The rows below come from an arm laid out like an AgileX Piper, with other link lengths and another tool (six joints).
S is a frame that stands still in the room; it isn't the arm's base.
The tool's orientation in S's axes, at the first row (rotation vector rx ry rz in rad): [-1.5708 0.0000 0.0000]
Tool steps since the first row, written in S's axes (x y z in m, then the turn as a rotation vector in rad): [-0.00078 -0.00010 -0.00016 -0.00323 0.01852 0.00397]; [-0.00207 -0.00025 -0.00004 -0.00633 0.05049 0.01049]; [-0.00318 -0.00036 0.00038 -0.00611 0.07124 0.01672]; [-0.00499 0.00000 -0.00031 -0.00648 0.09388 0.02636]
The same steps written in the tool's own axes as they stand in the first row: [-0.00078 0.00016 -0.00010 -0.00323 -0.00397 0.01852]; [-0.00207 0.00004 -0.00025 -0.00633 -0.01049 0.05049]; [-0.00318 -0.00038 -0.00036 -0.00611 -0.01672 0.07124]; [-0.00499 0.00031 0.00000 -0.00648 -0.02636 0.09388]
